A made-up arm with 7 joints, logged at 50 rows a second.
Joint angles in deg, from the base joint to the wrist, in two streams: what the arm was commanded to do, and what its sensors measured. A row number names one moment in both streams.
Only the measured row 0 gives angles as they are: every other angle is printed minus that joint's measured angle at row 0.
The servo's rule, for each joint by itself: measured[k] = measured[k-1] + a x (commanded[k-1-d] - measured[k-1]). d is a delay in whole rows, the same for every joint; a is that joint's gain. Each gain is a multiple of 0.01, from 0.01 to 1. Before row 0 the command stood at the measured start. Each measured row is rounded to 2 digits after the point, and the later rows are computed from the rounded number. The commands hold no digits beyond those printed.
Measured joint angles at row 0: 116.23, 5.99, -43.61, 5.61, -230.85, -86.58, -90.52
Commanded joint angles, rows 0 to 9: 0.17, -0.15, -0.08, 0.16, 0.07, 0.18, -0.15; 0.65, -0.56, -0.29, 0.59, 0.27, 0.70, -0.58; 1.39, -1.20, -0.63, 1.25, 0.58, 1.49, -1.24; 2.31, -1.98, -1.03, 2.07, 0.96, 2.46, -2.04; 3.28, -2.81, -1.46, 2.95, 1.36, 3.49, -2.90; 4.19, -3.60, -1.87, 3.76, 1.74, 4.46, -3.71; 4.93, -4.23, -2.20, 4.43, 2.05, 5.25, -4.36; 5.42, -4.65, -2.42, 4.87, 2.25, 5.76, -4.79; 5.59, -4.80, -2.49, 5.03, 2.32, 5.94, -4.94; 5.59, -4.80, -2.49, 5.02, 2.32, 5.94, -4.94
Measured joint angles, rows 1 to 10: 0.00, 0.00, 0.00, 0.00, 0.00, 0.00, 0.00; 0.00, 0.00, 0.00, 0.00, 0.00, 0.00, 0.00; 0.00, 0.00, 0.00, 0.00, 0.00, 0.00, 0.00; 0.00, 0.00, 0.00, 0.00, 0.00, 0.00, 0.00; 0.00, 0.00, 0.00, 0.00, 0.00, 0.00, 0.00; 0.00, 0.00, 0.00, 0.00, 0.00, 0.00, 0.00; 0.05, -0.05, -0.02, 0.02, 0.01, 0.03, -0.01; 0.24, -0.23, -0.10, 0.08, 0.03, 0.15, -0.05; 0.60, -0.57, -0.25, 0.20, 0.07, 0.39, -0.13; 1.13, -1.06, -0.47, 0.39, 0.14, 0.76, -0.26
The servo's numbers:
d 6
a 0.31 0.35 0.28 0.10 0.08 0.18 0.07

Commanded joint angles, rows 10 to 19: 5.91, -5.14, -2.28, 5.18, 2.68, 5.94, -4.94; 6.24, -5.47, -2.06, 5.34, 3.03, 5.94, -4.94; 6.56, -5.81, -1.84, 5.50, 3.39, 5.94, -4.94; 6.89, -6.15, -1.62, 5.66, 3.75, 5.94, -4.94; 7.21, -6.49, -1.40, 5.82, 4.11, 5.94, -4.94; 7.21, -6.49, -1.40, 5.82, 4.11, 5.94, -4.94; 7.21, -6.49, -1.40, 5.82, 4.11, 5.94, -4.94; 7.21, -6.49, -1.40, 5.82, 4.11, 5.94, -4.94; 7.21, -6.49, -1.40, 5.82, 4.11, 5.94, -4.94; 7.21, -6.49, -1.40, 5.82, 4.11, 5.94, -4.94
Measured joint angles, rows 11 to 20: 1.80, -1.67, -0.75, 0.65, 0.24, 1.25, -0.44; 2.54, -2.35, -1.06, 0.96, 0.36, 1.83, -0.67; 3.28, -3.01, -1.38, 1.31, 0.50, 2.45, -0.93; 3.94, -3.58, -1.67, 1.67, 0.64, 3.05, -1.20; 4.45, -4.01, -1.90, 2.01, 0.77, 3.57, -1.46; 4.80, -4.29, -2.07, 2.31, 0.89, 4.00, -1.70; 5.14, -4.59, -2.13, 2.60, 1.03, 4.35, -1.93; 5.48, -4.90, -2.11, 2.87, 1.19, 4.64, -2.14; 5.81, -5.22, -2.03, 3.13, 1.37, 4.87, -2.34; 6.14, -5.55, -1.92, 3.38, 1.56, 5.06, -2.52
